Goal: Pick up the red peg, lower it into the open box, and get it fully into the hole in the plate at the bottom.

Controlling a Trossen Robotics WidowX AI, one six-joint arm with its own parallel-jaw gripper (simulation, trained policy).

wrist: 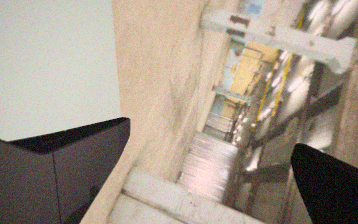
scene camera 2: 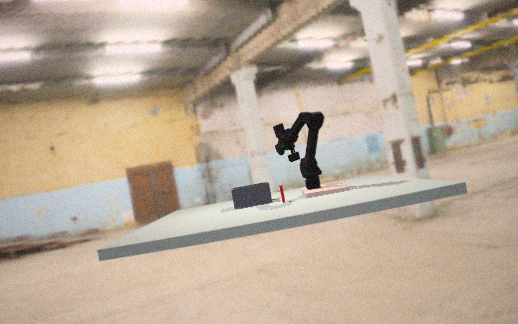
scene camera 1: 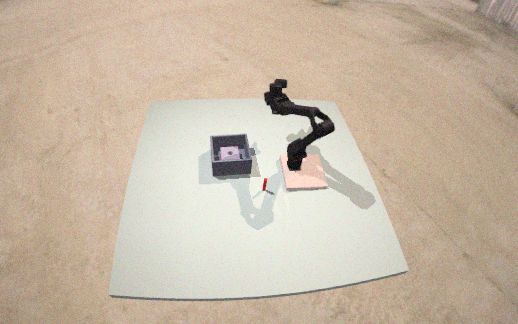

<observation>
dark box: scene camera 2; scene camera 1; not seen in the wrist view (out of frame)
same spot on dark box: [scene camera 1: 243,165] = [scene camera 2: 262,191]
</observation>
